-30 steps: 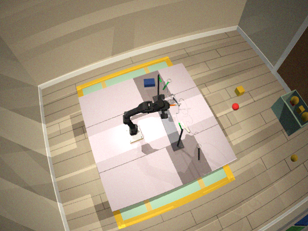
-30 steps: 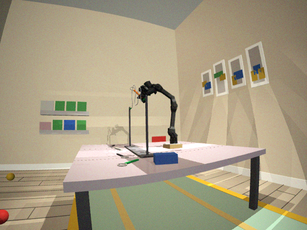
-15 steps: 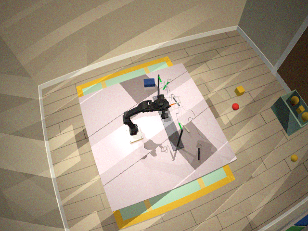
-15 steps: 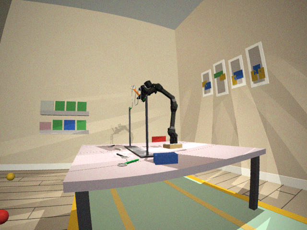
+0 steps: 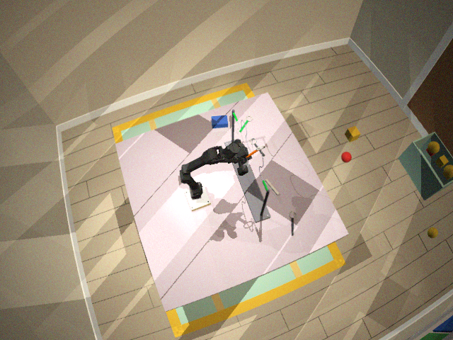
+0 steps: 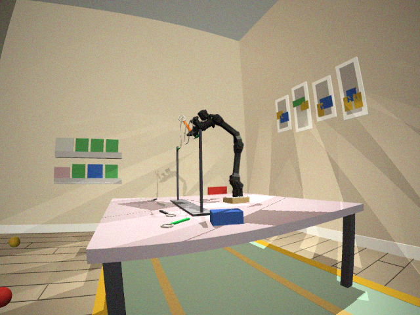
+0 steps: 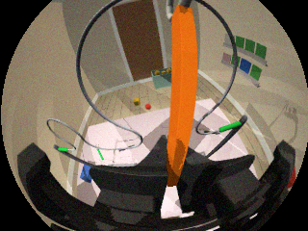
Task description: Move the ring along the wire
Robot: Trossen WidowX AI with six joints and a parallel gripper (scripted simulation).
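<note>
Now: the orange-handled ring 1 cm ahead of my gripper tip, 2 cm to the right of it and 9 cm above it. Round my gripper tip: white stick 17 cm ahead, 2 cm to the right, 46 cm below; then dark-handled ring 23 cm ahead, 28 cm to the right, 46 cm below; then green-handled ring 15 cm ahead, 55 cm to the left, 46 cm below.
</note>
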